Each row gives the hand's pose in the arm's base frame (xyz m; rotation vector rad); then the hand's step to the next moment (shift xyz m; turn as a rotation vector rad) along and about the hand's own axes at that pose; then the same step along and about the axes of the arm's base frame.
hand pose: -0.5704 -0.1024 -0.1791 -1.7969 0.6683 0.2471
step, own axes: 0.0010 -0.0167 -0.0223 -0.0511 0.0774 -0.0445
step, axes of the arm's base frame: 0.0065 -0.0178 0.0204 -0.0919 -0.0401 -0.0231
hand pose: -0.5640 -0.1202 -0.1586 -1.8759 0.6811 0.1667
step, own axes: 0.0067 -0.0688 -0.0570 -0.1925 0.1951 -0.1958
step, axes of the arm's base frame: 0.0305 -0.0358 0.0763 -0.3008 -0.1516 0.0026
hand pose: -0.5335 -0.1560 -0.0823 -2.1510 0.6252 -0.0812
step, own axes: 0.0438 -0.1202 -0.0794 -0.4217 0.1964 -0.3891
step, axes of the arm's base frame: 0.0651 -0.0191 0.1344 -0.5542 -0.1884 0.1585
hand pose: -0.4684 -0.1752 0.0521 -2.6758 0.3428 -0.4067
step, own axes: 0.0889 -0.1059 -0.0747 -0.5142 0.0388 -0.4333
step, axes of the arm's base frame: 0.0764 0.0407 0.1312 -0.6268 -0.0374 0.2436
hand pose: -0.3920 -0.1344 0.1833 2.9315 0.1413 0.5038
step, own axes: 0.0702 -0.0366 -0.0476 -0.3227 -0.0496 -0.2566
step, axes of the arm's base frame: 0.0474 0.0513 0.0605 -0.3930 0.0470 0.1255
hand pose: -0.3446 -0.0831 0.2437 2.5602 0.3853 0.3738
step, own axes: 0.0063 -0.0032 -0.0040 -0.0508 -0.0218 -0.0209
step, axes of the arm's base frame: 0.0038 0.0066 0.0028 -0.0581 0.0101 -0.0038
